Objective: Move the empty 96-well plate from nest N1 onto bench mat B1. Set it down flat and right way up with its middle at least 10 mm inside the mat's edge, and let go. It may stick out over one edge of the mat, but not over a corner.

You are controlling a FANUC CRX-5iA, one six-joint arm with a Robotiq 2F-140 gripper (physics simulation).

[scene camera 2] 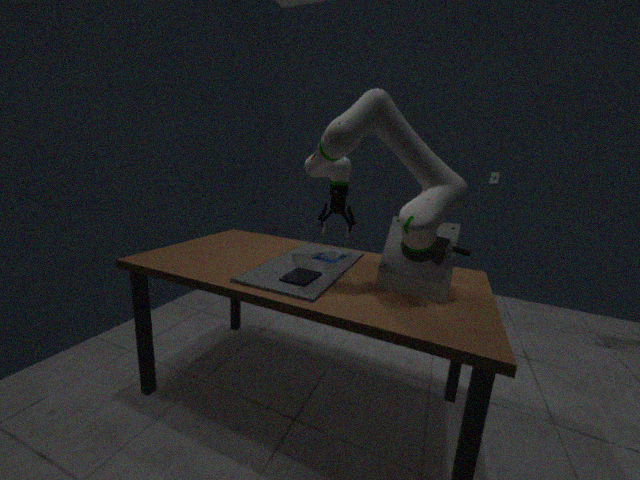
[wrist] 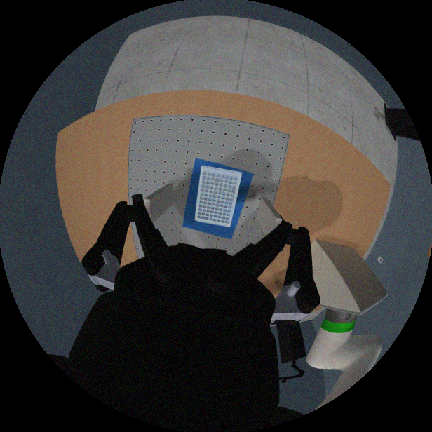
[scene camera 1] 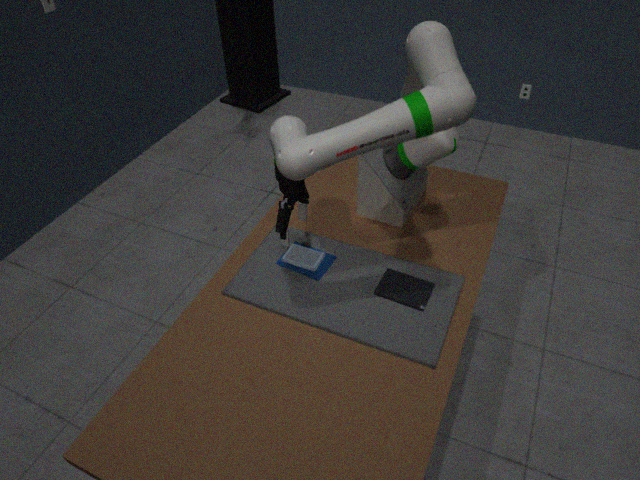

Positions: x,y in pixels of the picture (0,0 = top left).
Labels:
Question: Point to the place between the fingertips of my gripper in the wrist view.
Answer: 215,199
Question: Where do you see a pale 96-well plate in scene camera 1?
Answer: At 310,259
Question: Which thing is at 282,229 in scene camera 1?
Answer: My gripper.

